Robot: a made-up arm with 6 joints.
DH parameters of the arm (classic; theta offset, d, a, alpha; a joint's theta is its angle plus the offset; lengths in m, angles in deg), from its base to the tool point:
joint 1: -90 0.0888 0.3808 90
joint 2: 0 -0.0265 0.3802 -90
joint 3: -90 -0.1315 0.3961 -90
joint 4: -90 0.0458 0.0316 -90
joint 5: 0 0.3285 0.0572 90
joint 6: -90 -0.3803 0.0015 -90
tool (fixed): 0 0.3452 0 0
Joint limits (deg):
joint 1: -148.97..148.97
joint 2: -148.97..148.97
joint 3: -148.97..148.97
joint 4: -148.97..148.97
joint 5: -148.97..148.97
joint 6: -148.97..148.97
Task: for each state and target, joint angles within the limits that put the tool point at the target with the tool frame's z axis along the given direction. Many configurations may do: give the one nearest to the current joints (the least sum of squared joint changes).
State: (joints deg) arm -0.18 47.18 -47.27 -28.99 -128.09 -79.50
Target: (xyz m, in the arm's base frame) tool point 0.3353 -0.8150 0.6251 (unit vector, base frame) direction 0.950 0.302 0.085
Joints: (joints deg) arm 51.41 48.04 -18.28 -12.14 -135.25 -77.54
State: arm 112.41 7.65 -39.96 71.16 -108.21 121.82
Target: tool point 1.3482 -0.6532 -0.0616 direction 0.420 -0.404 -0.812
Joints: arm 107.32 37.22 -5.07 63.23 -115.91 104.26
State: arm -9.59 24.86 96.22 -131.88 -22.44 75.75
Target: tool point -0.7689 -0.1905 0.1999 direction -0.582 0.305 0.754
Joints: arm -53.07 -19.92 91.44 -122.51 -54.27 136.98
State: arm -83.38 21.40 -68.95 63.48 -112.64 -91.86
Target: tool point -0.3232 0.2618 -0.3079 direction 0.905 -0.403 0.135
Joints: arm -80.28 60.25 -67.29 77.72 -109.70 -131.19
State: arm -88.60 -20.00 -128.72 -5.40 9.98 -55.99
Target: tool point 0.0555 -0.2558 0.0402 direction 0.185 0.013 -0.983
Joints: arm -61.54 -43.85 -85.31 -57.41 45.63 -87.54
